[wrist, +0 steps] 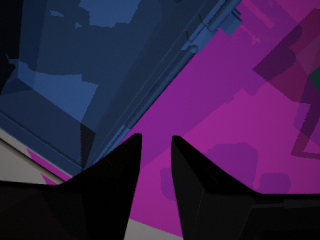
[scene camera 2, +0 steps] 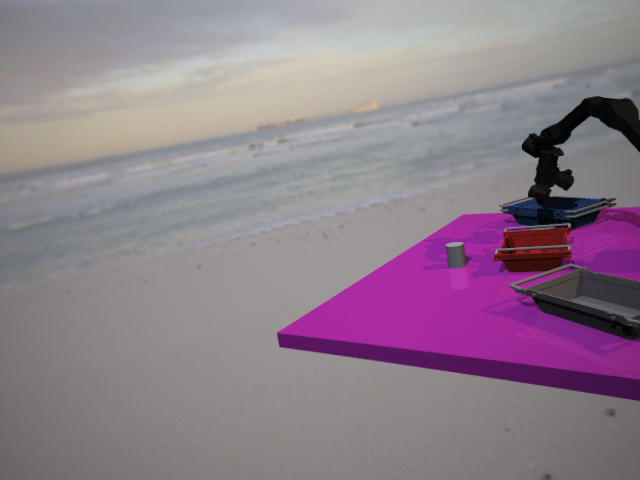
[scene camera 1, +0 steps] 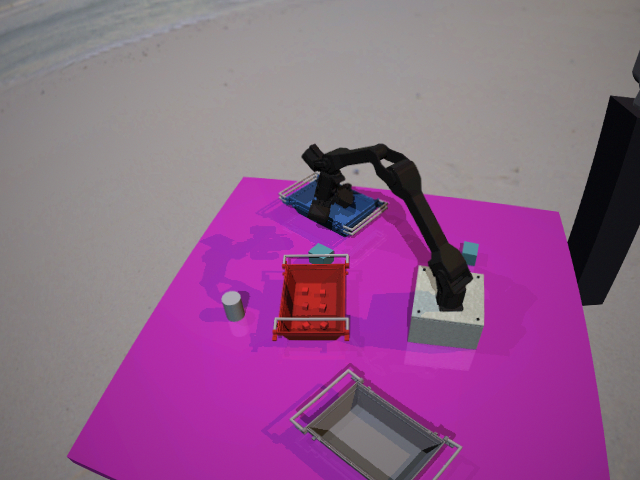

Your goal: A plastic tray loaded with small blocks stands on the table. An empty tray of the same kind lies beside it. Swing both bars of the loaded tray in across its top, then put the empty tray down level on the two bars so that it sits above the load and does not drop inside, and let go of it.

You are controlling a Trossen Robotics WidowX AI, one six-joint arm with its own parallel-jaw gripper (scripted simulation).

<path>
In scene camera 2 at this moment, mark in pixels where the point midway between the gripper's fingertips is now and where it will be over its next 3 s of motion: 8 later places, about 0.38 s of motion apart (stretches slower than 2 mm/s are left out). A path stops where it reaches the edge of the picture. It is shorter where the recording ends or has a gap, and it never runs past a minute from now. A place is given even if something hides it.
The gripper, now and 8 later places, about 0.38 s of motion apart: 540,203; 534,214; 534,219; 537,231; 536,225; 535,230; 534,226; 533,218; 526,186
</path>
